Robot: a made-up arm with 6 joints.
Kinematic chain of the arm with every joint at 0, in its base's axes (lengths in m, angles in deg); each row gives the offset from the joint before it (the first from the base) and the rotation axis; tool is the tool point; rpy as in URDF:
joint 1: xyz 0 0 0.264 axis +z
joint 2: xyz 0 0 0 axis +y
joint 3: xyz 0.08 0 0.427 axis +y
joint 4: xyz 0.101 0 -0.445 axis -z
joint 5: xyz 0 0 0 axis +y
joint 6: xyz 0.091 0 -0.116 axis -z
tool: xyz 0 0 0 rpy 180 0 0
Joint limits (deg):
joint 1: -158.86..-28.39
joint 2: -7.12..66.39
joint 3: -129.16..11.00
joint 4: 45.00..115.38
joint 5: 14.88..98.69
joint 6: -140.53..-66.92
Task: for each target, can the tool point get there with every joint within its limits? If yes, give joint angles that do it. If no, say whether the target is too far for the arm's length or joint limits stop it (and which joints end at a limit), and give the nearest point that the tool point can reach.
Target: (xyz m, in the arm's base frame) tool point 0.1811 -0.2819 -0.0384
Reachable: yes | joints -74.60 43.61 -31.98 78.26 81.82 -79.62
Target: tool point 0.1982 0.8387 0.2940
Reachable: no: joint limits stop it (at a limit: joint 2, joint 3, joint 5) | nearest point 0.0323 0.1368 0.1848 | short by 0.729 m
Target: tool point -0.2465 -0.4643 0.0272
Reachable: yes | joints -125.07 34.03 -45.02 96.42 64.45 -77.35
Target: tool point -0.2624 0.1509 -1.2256
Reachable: no: too far | nearest point -0.3245 -0.0927 -0.2325 | short by 1.024 m
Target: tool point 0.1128 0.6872 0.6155
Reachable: no: joint limits stop it (at a limit: joint 2, joint 3, joint 4, joint 5) | nearest point 0.0195 0.1190 0.2388 | short by 0.688 m
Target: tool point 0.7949 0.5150 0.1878
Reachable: no: joint limits stop it (at a limit: joint 1, joint 5) | nearest point 0.4608 -0.1031 0.1878 | short by 0.703 m
